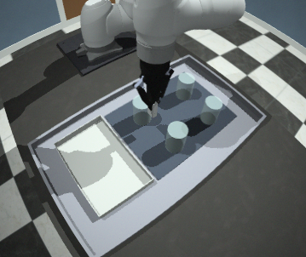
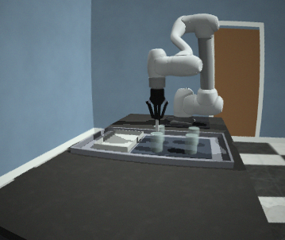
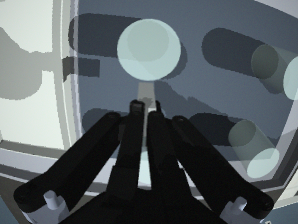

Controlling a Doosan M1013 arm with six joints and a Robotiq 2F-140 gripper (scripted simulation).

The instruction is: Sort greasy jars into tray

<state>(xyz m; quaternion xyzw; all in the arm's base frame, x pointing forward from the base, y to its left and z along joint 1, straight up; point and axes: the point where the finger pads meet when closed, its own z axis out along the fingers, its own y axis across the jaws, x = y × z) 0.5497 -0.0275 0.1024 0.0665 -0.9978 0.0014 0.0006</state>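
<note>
The steel table top is 11 cm below my hand and 2 cm ahead of it. From my hand the other things lie so: tray (22 cm to the right, 10 cm below, 4 cm ahead); drying mat (11 cm below, 10 cm to the left).
</note>
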